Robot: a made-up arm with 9 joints. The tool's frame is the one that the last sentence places.
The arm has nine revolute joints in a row. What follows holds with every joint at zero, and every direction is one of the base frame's. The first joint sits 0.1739 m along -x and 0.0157 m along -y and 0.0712 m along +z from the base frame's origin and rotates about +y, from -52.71 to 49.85 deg. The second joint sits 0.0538 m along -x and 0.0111 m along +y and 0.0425 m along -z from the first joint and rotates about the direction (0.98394, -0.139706, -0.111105), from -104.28 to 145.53 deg. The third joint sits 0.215 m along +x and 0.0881 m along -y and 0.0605 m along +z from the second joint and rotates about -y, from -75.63 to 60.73 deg. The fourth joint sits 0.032 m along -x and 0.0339 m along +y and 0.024 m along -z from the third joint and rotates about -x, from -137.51 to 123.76 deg. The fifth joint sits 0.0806 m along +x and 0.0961 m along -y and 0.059 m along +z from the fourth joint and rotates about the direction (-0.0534, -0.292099, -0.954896), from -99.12 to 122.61 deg. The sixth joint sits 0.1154 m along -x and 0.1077 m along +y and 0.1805 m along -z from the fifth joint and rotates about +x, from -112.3 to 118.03 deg. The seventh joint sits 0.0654 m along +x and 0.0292 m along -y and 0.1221 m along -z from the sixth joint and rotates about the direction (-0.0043, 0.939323, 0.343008), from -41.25 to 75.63 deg. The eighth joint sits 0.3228 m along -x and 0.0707 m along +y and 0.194 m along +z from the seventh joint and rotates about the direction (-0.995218, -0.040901, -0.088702), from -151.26 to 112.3 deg. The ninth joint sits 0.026 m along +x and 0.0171 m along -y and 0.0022 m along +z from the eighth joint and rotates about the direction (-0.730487, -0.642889, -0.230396), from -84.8 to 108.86 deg. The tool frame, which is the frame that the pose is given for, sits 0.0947 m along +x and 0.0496 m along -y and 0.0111 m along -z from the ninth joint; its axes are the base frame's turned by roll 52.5, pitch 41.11 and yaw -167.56 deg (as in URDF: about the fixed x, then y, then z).
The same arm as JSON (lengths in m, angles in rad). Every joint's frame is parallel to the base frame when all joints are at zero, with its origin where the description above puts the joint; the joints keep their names.
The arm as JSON. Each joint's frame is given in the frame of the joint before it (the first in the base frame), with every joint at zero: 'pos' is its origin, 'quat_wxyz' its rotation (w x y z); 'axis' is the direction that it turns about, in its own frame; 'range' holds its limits. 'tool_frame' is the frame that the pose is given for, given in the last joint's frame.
{"length_unit": "m", "angle_unit": "rad", "joints": [
  {"joint": "joint 1", "pos": [-0.1739, -0.0157, 0.0712], "quat_wxyz": [1.0, 0.0, 0.0, 0.0], "axis": [0.0, 1.0, 0.0], "range": [-0.92, 0.87]},
  {"joint": "joint 2", "pos": [-0.0538, 0.0111, -0.0425], "quat_wxyz": [1.0, 0.0, 0.0, 0.0], "axis": [0.98394, -0.139706, -0.111105], "range": [-1.82, 2.54]},
  {"joint": "joint 3", "pos": [0.215, -0.0881, 0.0605], "quat_wxyz": [1.0, 0.0, 0.0, 0.0], "axis": [0.0, -1.0, 0.0], "range": [-1.32, 1.0599]},
  {"joint": "joint 4", "pos": [-0.032, 0.0339, -0.024], "quat_wxyz": [1.0, 0.0, 0.0, 0.0], "axis": [-1.0, 0.0, 0.0], "range": [-2.4, 2.16]},
  {"joint": "joint 5", "pos": [0.0806, -0.0961, 0.059], "quat_wxyz": [1.0, 0.0, 0.0, 0.0], "axis": [-0.0534, -0.292099, -0.954896], "range": [-1.73, 2.1399]},
  {"joint": "joint 6", "pos": [-0.1154, 0.1077, -0.1805], "quat_wxyz": [1.0, 0.0, 0.0, 0.0], "axis": [1.0, 0.0, 0.0], "range": [-1.96, 2.06]},
  {"joint": "joint 7", "pos": [0.0654, -0.0292, -0.1221], "quat_wxyz": [1.0, 0.0, 0.0, 0.0], "axis": [-0.0043, 0.939323, 0.343008], "range": [-0.7199, 1.32]},
  {"joint": "joint 8", "pos": [-0.3228, 0.0707, 0.194], "quat_wxyz": [1.0, 0.0, 0.0, 0.0], "axis": [-0.995218, -0.040901, -0.088702], "range": [-2.64, 1.96]},
  {"joint": "joint 9", "pos": [0.026, -0.0171, 0.0022], "quat_wxyz": [1.0, 0.0, 0.0, 0.0], "axis": [-0.730487, -0.642889, -0.230396], "range": [-1.48, 1.9]}
], "tool_frame": {"pos": [0.0947, -0.0496, -0.0111], "quat_wxyz": [0.06339, -0.357914, 0.377575, 0.851655]}}

